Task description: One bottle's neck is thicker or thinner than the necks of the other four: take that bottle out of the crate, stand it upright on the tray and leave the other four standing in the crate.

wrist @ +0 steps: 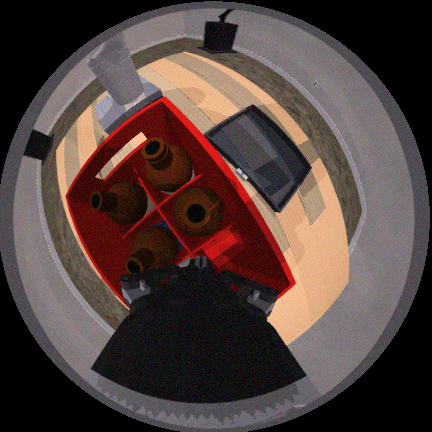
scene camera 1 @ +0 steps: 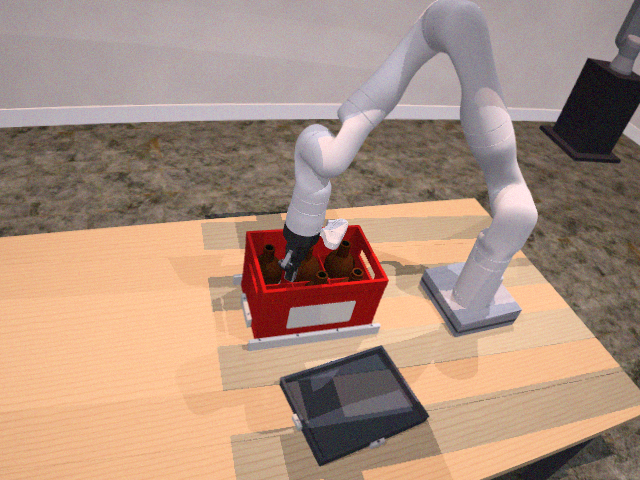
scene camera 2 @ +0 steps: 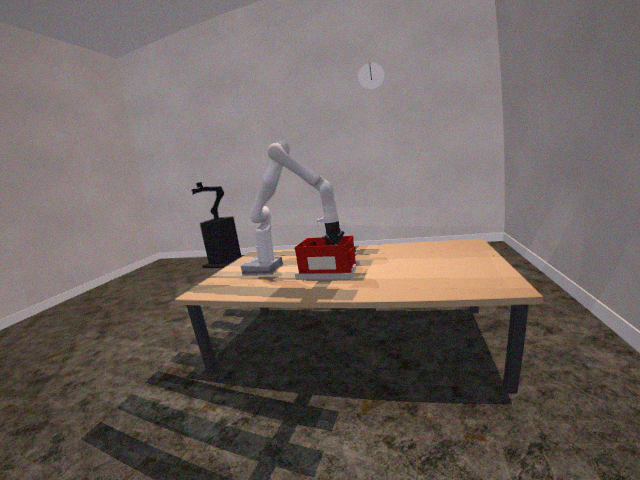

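Seen in the pictures: gripper, fingertip midpoint: point(wrist: 200, 262) point(scene camera 1: 289, 278); arm's base at its link origin: point(wrist: 129, 94) point(scene camera 1: 469, 296) point(scene camera 2: 266, 259).
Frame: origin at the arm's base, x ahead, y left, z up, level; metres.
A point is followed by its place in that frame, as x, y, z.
A red crate point(scene camera 1: 270, 310) {0.530, 0.052, 0.064} point(scene camera 2: 304, 259) {0.332, -0.146, 0.052} point(wrist: 257, 241) {0.484, 0.042, 0.082} stands on the table and holds brown bottles. In scene camera 1 I see three at the back, the left one point(scene camera 1: 269, 264) {0.512, -0.074, 0.072}, a middle one point(scene camera 1: 310, 268) {0.418, -0.065, 0.063} and the right one point(scene camera 1: 340, 259) {0.343, -0.081, 0.072}, and two lower at the front point(scene camera 1: 321, 276) {0.417, 0.004, 0.108} point(scene camera 1: 357, 272) {0.333, -0.002, 0.108}. The wrist view shows several from above; one point(wrist: 165, 163) {0.346, -0.002, 0.084} seems to have the widest neck. My gripper point(scene camera 1: 290, 273) {0.472, -0.035, 0.063} point(scene camera 2: 332, 236) point(wrist: 200, 262) {0.472, -0.035, 0.063} is shut and empty, down inside the crate between the bottles, over a divider. The dark tray point(scene camera 1: 366, 438) {0.368, 0.301, -0.050} point(wrist: 261, 157) {0.383, 0.199, -0.050} lies empty in front of the crate.
The arm's base point(scene camera 1: 470, 305) {0.024, 0.039, 0.013} stands right of the crate. A grey base plate point(scene camera 1: 313, 335) {0.423, 0.056, -0.027} lies under the crate. A black pedestal with a small arm point(scene camera 2: 219, 240) stands on the floor behind the table point(scene camera 2: 437, 276) {0.987, -0.101, -0.055}.
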